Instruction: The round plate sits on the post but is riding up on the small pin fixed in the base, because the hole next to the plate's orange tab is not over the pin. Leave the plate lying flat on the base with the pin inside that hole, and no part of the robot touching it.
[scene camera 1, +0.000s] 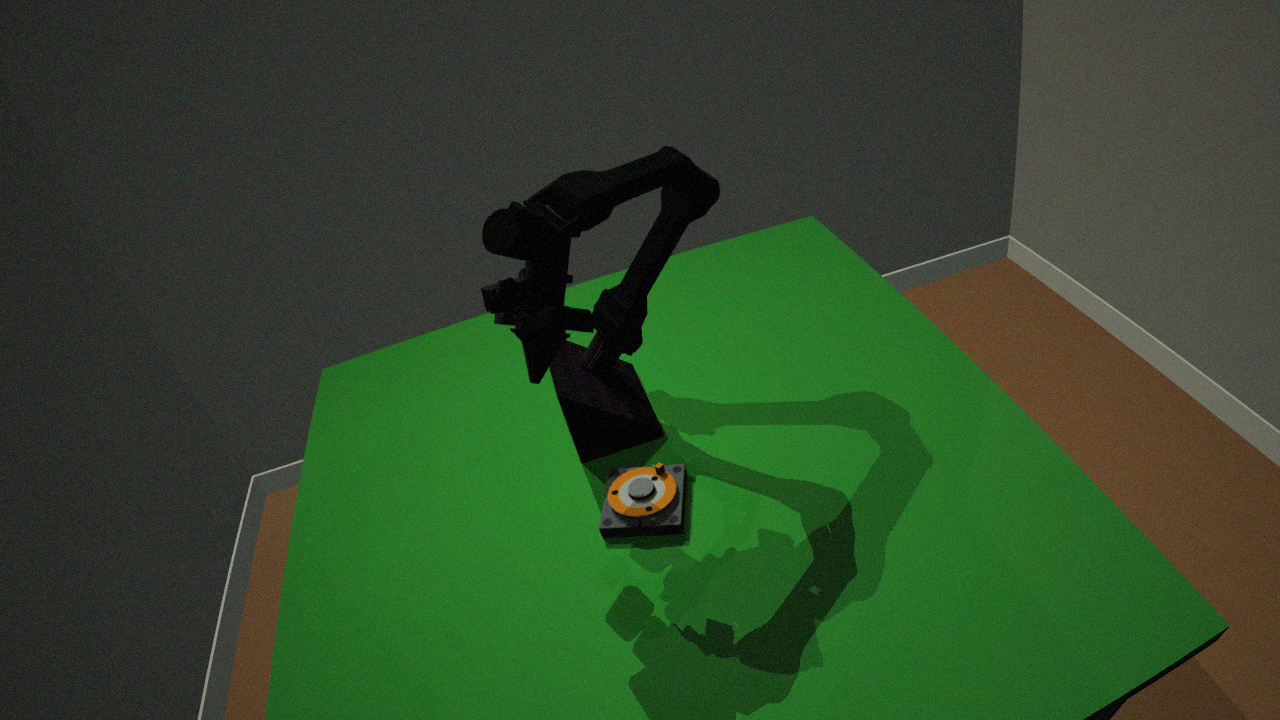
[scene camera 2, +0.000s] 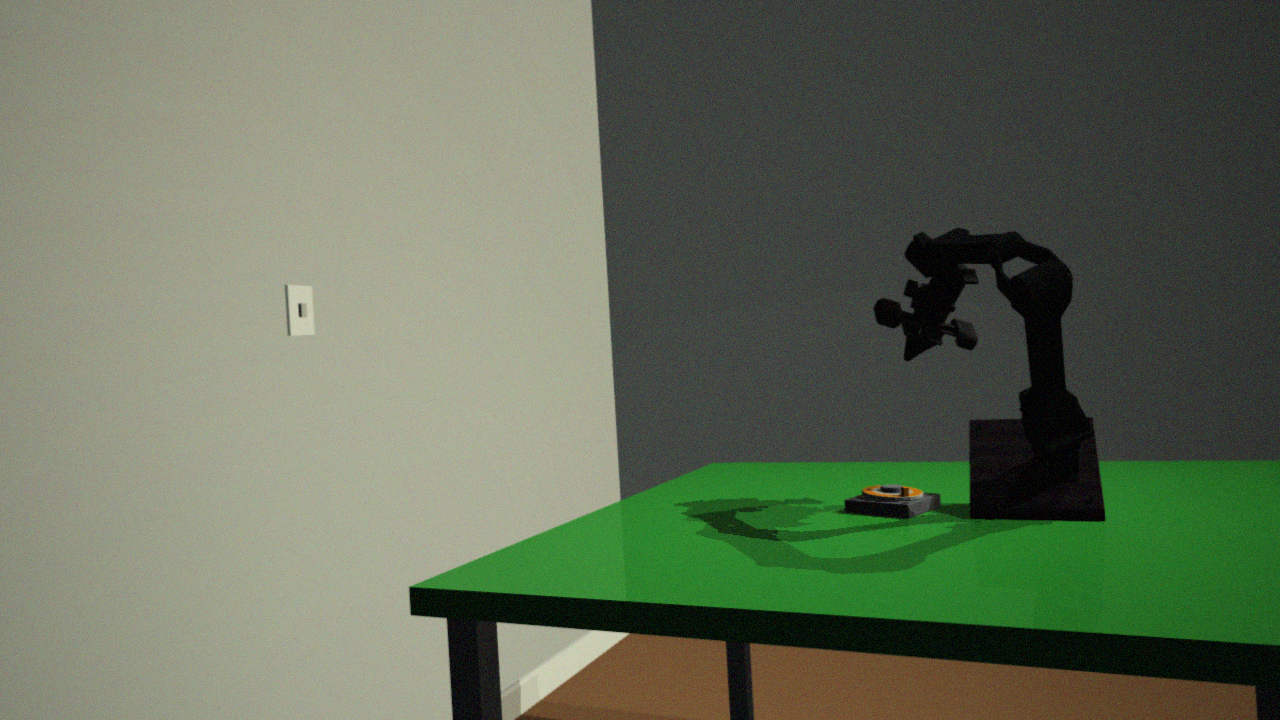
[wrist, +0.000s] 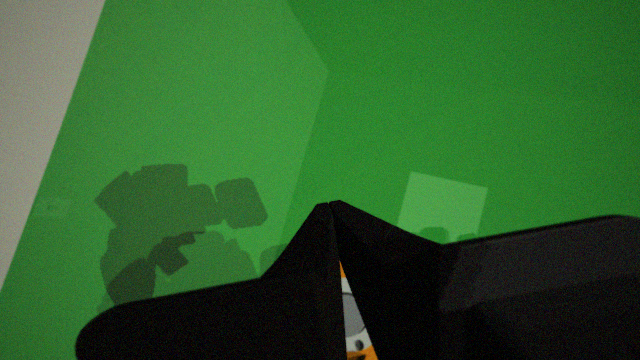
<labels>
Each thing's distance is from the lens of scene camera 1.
gripper (scene camera 1: 534, 383): 0.91 m
base (scene camera 1: 671, 522): 1.01 m
</labels>
